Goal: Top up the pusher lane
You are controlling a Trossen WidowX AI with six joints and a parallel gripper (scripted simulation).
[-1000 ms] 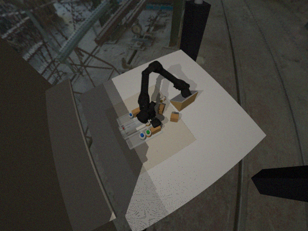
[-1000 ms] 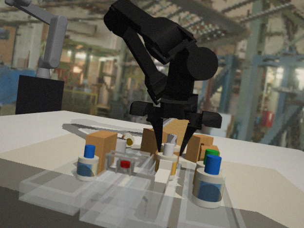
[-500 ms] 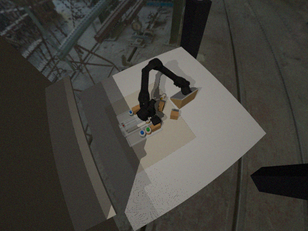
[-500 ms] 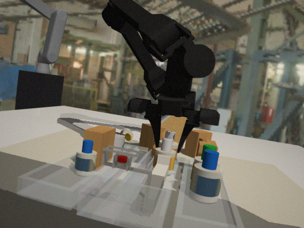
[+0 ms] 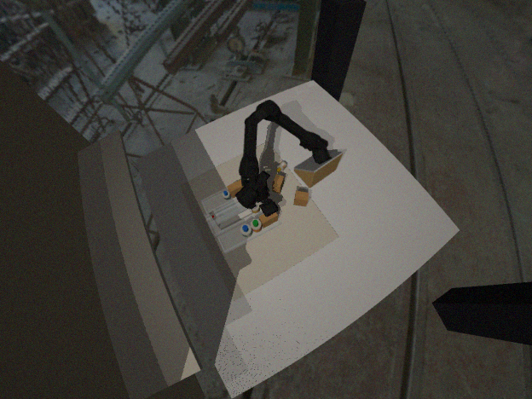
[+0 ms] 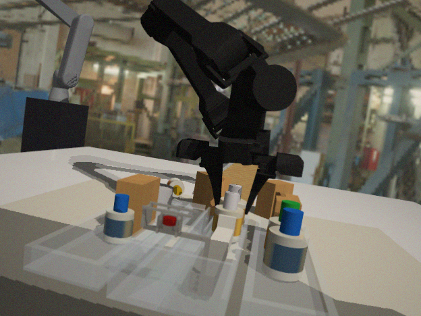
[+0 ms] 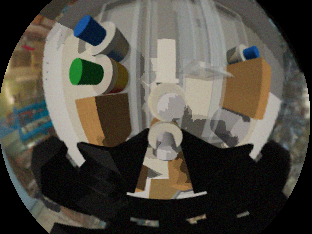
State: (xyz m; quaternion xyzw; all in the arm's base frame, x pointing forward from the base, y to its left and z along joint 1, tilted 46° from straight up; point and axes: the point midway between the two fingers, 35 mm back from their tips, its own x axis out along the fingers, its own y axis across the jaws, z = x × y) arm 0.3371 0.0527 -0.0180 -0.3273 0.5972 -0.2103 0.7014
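Now: gripper tip 150 mm short of the clear sprung lane, 10 mm to the left of it and 20 mm above it. Round my gripper tip: red-capped piece 230 mm ahead, 20 mm to the right, 40 mm above.
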